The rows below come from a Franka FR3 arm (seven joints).
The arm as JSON. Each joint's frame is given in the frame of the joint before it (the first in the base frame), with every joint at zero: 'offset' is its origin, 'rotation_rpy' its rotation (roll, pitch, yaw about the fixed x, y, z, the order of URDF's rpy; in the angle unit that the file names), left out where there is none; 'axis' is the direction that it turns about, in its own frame. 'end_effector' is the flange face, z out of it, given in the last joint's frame.
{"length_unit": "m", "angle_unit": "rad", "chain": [
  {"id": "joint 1", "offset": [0.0, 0.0, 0.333], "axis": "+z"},
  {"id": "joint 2", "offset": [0.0, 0.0, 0.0], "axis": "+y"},
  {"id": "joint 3", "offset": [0.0, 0.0, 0.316], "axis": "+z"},
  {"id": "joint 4", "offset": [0.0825, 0.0, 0.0], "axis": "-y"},
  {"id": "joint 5", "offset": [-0.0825, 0.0, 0.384], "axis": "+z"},
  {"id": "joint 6", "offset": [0.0, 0.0, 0.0], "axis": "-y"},
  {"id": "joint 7", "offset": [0.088, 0.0, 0.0], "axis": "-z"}
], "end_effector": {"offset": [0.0, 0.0, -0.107], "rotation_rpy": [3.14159, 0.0, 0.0]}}
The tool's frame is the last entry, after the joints.
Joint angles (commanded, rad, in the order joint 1, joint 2, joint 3, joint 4, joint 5, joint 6, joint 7), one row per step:
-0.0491 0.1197 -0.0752 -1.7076 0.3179 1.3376 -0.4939
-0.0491 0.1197 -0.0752 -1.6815 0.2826 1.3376 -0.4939
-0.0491 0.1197 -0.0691 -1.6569 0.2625 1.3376 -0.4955
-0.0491 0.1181 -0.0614 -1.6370 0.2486 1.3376 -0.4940
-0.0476 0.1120 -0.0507 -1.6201 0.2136 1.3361 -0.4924
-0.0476 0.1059 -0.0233 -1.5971 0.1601 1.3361 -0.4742
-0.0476 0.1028 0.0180 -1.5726 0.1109 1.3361 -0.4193
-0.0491 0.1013 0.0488 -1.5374 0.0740 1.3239 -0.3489
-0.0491 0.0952 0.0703 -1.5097 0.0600 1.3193 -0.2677
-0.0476 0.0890 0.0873 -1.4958 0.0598 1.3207 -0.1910
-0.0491 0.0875 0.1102 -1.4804 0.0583 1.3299 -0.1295
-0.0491 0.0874 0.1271 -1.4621 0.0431 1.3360 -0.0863
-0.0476 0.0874 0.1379 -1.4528 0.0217 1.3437 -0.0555
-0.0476 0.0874 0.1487 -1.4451 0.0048 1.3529 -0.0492
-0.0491 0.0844 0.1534 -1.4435 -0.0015 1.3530 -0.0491
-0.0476 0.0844 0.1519 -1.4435 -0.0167 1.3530 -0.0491
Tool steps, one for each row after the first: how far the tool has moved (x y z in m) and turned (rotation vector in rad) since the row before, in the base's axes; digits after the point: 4 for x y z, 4 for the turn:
0.0029 -0.0045 0.0098 -0.0372 -0.0216 0.0087
0.0030 0.0005 0.0098 -0.0211 -0.0225 0.0120
0.0021 0.0022 0.0090 -0.0155 -0.0194 0.0092
0.0003 0.0022 0.0096 -0.0355 -0.0175 0.0171
0.0010 0.0078 0.0122 -0.0584 -0.0209 0.0185
0.0016 0.0156 0.0117 -0.0644 -0.0172 -0.0042
0.0007 0.0108 0.0153 -0.0564 -0.0173 -0.0330
-0.0005 0.0096 0.0153 -0.0360 -0.0240 -0.0551
-0.0011 0.0098 0.0097 -0.0194 -0.0172 -0.0554
0.0007 0.0111 0.0083 -0.0138 -0.0229 -0.0389
0.0008 0.0070 0.0086 -0.0218 -0.0237 -0.0260
0.0009 0.0039 0.0046 -0.0253 -0.0180 -0.0189
0.0010 0.0037 0.0041 -0.0154 -0.0184 0.0036
-0.0009 0.0009 0.0024 -0.0058 -0.0053 0.0028
0.0002 -0.0018 0.0000 -0.0152 -0.0016 -0.0007

